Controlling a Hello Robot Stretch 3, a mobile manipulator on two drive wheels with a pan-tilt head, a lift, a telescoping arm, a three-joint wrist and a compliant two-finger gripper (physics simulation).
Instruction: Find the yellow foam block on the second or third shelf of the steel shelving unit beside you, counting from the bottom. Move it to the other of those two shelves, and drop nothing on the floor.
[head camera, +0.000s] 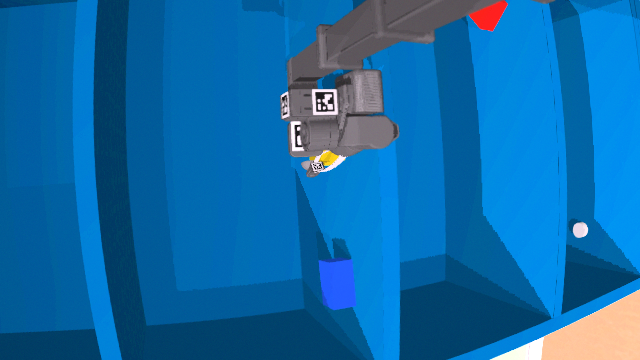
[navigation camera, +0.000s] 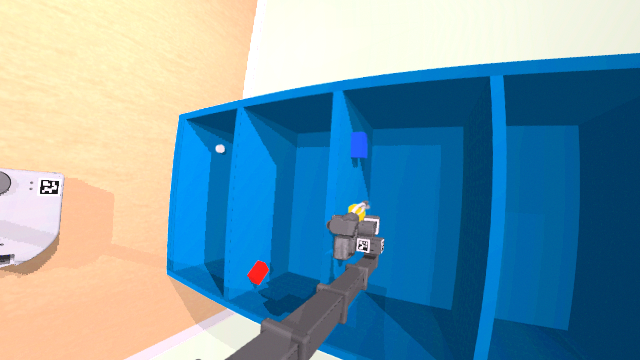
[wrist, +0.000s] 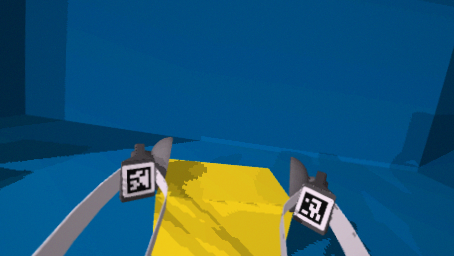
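Places are measured from the robot's base along level axes (x back, y down, z right), in metres.
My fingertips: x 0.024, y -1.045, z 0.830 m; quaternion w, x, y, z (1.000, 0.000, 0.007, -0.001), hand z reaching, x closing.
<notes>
For each thing: its top centre in the pictures, then the offset to it from my fingertips. "pt": a spot on its surface instead. Level surfaces: height alone.
- yellow foam block, top centre: (head camera: 312, 140) (navigation camera: 362, 218) dx -0.002, dy +0.006, dz -0.012 m
- third shelf, surface spot: (head camera: 391, 225) (navigation camera: 331, 174) pt dx -0.146, dy +0.072, dz -0.181 m
- blue block, top centre: (head camera: 326, 284) (navigation camera: 365, 145) dx -0.273, dy +0.009, dz -0.038 m
- red block, top centre: (head camera: 481, 8) (navigation camera: 261, 273) dx +0.322, dy +0.466, dz -0.014 m
- second shelf, surface height: dy +0.511 m
- white round object, top centre: (head camera: 578, 230) (navigation camera: 221, 148) dx -0.310, dy +0.945, dz +0.064 m
- shelf board, surface height: dy -0.373 m
The yellow foam block (head camera: 329, 158) (navigation camera: 356, 211) (wrist: 220, 220) is at the third shelf (head camera: 391, 225) (navigation camera: 334, 165) from the bottom of the shelving unit (navigation camera: 497, 150), which shows blue. My gripper (head camera: 312, 169) (navigation camera: 366, 204) (wrist: 228, 164) is shut on the block, with one fingertip against each side in the wrist view. The arm and wrist partly cover the block in the head and navigation views. The block's lower part is cut off in the wrist view, so I cannot tell whether it touches the shelf.
A blue block (head camera: 338, 284) (navigation camera: 359, 145) stands on the same shelf. A red block (head camera: 489, 16) (navigation camera: 258, 272) is on the second shelf (navigation camera: 250, 200), and a white round object (head camera: 580, 230) (navigation camera: 220, 148) on the bottom one. A shelf board (navigation camera: 492, 200) lies above the gripper.
</notes>
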